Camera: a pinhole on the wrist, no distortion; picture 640 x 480 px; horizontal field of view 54.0 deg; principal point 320.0 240.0 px. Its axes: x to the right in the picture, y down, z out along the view. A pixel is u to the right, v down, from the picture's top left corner.
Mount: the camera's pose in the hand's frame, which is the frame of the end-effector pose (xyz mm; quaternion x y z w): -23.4 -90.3 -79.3 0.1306 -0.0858 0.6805 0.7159
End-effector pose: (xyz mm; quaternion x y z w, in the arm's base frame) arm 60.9 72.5 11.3 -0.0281 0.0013 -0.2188 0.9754
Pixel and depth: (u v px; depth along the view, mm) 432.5 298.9 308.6
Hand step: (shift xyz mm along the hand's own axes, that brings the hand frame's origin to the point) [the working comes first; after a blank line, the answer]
In the camera's frame: 55.3 28.9 308.6

-32.0 -130.3 232.9
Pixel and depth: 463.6 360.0 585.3
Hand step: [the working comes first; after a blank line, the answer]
In the camera's frame: 133.8 111.8 585.3

-94.8 -136.3 525.5
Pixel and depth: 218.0 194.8 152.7
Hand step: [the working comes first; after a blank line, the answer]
In the camera's frame: -24.8 -11.0 152.7

-5.5 -160.7 57.7
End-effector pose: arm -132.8 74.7 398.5 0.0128 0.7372 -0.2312 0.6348
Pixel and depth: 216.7 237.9 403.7
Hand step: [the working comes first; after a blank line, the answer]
In the camera's frame: -66.4 -1.3 403.7

-3.8 -276.2 284.6
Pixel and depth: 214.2 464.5 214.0
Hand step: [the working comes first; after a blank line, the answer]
In the camera's frame: -36.1 76.5 214.0

-90.0 -186.6 118.8
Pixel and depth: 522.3 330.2 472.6
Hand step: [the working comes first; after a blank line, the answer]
In the camera's frame: 152.2 67.9 472.6

-56.1 -86.2 420.7
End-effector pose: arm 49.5 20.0 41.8 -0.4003 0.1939 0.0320 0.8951
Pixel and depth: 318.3 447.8 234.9
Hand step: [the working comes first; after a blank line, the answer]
In the camera's frame: -0.6 77.7 234.9

-88.0 -159.2 149.4
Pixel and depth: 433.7 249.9 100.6
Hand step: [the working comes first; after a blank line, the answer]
In the camera's frame: 18.2 1.6 100.6

-18.4 -103.5 22.0
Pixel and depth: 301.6 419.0 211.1
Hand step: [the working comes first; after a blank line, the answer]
In the camera's frame: -6.2 60.2 211.1

-72.1 -157.9 123.9
